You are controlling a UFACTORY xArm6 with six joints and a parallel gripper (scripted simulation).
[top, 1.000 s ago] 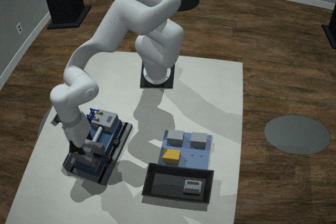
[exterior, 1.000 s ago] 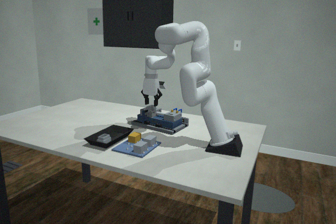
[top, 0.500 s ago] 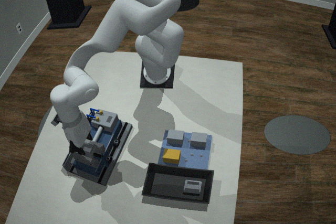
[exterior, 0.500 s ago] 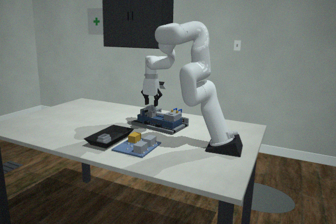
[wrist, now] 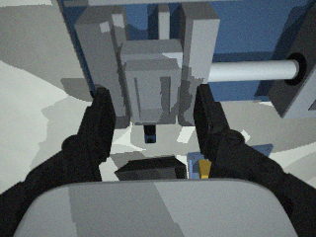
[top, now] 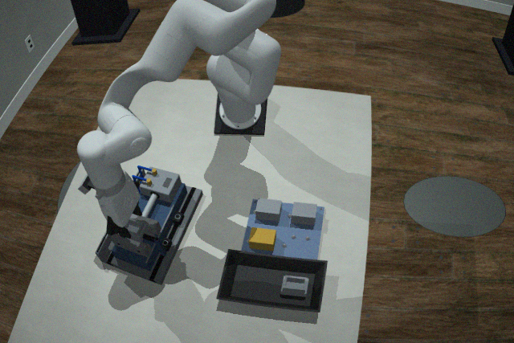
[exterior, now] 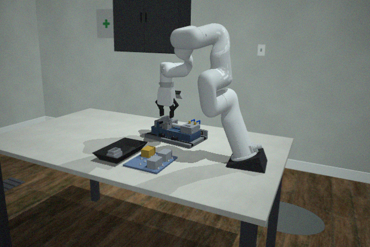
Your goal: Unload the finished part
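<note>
The silver rod lies 8 cm behind my hand, 2 cm to the left of it and 5 cm below it. The rest, counted from my hand: grey actuator 16 cm behind, 3 cm to the left, 5 cm below; blue fixture plate 9 cm behind, 36 cm to the left, 13 cm below; yellow block 5 cm behind, 31 cm to the left, 11 cm below.
</note>
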